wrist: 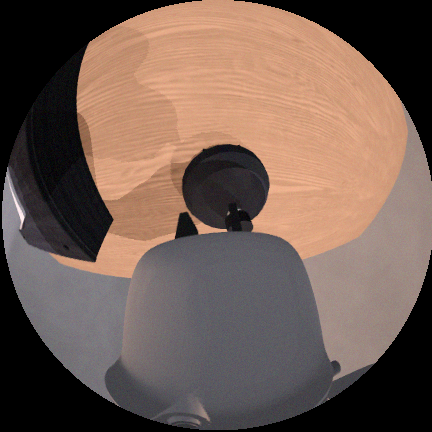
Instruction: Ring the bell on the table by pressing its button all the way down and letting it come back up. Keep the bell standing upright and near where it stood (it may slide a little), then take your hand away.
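Places are measured from the arm's base along level axes (x ahead, y left, z up), in centimetres.
Where they show: hand at its tool point: (211, 231).
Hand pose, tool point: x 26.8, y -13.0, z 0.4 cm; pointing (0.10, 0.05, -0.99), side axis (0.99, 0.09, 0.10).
Each offset is from my tool point to the top centre of the thing. Level surfaces: height alone.
The bell @(dx +1.8, dy -1.5, dz -0.9 cm) (220, 177) is a dark, round dome standing upright on the wooden table @(dz -7.1 cm) (310, 100), near the middle of the wrist view. Its small dark button @(dx +1.8, dy -1.5, dz -0.9 cm) (245, 220) shows at the near side of the dome in this view, with a small pale part beside it. My gripper (209, 218) is open and holds nothing. Its right finger overlaps the button in the view, and its left finger stands apart, left of the button. Whether the right finger touches the button, and how far down the button is, cannot be told. The grey gripper housing hides what lies below.
A large black and dark brown body (60, 150) stands at the left of the view, with table between it and the bell. Shadows lie on the table left of the bell. The table's edge curves at the right, with grey floor (365, 285) beyond.
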